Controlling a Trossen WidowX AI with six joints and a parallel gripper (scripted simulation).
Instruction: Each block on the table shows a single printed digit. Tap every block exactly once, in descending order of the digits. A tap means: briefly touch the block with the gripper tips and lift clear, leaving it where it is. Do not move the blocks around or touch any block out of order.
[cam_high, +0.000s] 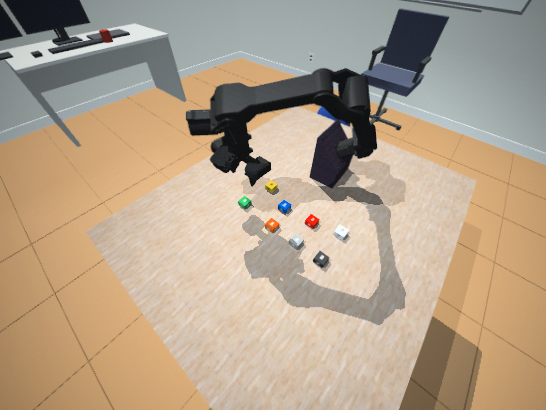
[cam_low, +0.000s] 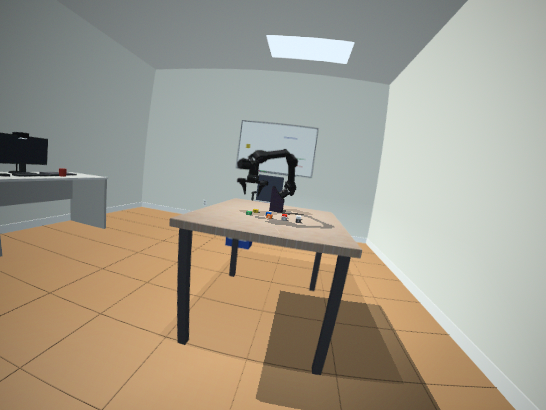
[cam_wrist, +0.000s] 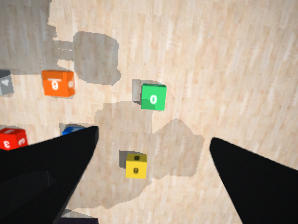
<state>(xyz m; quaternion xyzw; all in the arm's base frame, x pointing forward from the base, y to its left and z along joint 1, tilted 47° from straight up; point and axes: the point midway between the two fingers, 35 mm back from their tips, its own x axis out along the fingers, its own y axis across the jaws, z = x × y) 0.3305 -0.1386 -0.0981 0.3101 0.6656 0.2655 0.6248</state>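
Now: gripper tip 110 mm to the right of the blue block, 110 mm above it and 70 mm past it. Also, from my gripper tip: green block (110 mm below, 10 mm ahead); yellow block (110 mm below, 110 mm behind, 20 mm to the left); orange block (130 mm to the left, 110 mm below, 20 mm ahead).
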